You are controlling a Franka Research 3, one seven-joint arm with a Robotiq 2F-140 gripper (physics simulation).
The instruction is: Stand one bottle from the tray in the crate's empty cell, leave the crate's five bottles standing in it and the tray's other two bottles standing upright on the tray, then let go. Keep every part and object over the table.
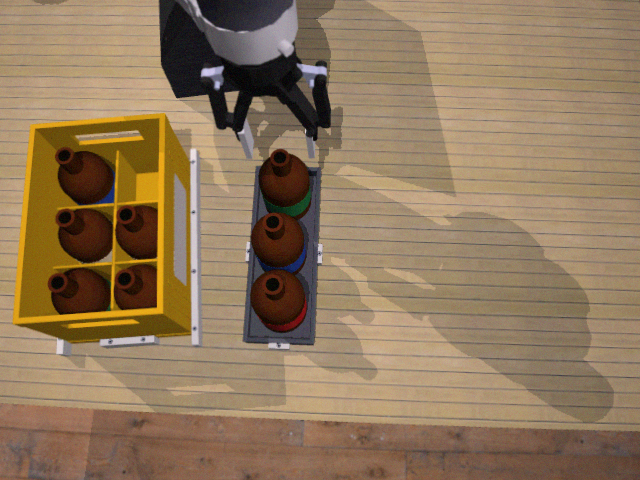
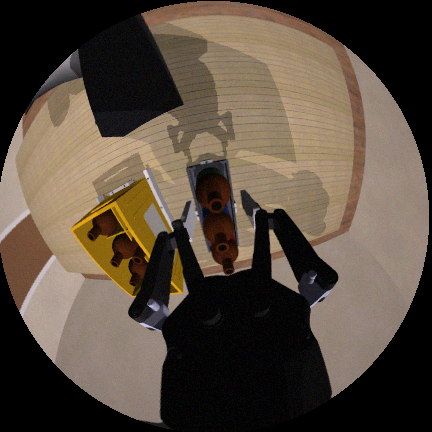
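My gripper (image 1: 279,145) (image 2: 216,202) is open and empty, its two fingertips apart, above the back end of the dark tray (image 1: 279,336) (image 2: 224,171). Three brown bottles stand upright in a row on the tray: the green-banded bottle (image 1: 284,180) (image 2: 213,187) at the back, close to the fingers, the blue-banded bottle (image 1: 278,241) (image 2: 218,228) in the middle and the red-banded bottle (image 1: 278,300) (image 2: 225,251) at the front. The yellow crate (image 1: 160,217) (image 2: 138,200) stands left of the tray with five bottles; its empty cell (image 1: 147,186) is at the back right.
A white rail (image 1: 194,248) (image 2: 159,189) runs along the crate's right side, and a white block (image 1: 129,341) sits at its front. Small white brackets (image 1: 320,253) hold the tray's sides. A dark block (image 1: 180,56) (image 2: 127,80) stands at the back beside the arm.
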